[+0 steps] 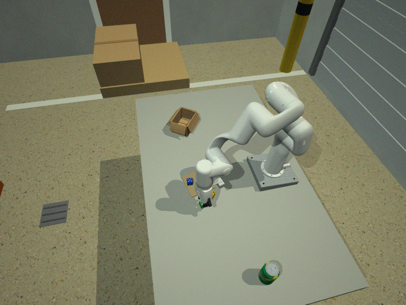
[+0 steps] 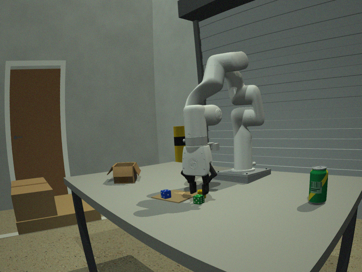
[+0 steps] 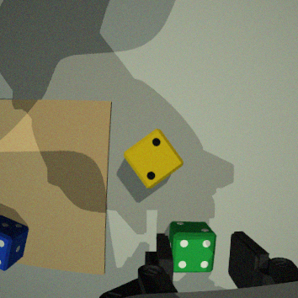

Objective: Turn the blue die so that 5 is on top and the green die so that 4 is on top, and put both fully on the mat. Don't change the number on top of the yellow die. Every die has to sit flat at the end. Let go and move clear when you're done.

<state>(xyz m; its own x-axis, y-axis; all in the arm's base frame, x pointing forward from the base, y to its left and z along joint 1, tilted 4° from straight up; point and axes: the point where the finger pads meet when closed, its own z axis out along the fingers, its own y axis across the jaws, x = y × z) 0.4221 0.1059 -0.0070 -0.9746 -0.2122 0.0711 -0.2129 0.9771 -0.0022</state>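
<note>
Right now my hand is 4 cm above the green die. Round my hand: yellow die: 5 cm behind, 4 cm to the right, 4 cm below; then cardboard mat: 14 cm to the right, 5 cm below, 1 cm behind; then blue die: 14 cm to the right, 4 cm below, 4 cm ahead.
</note>
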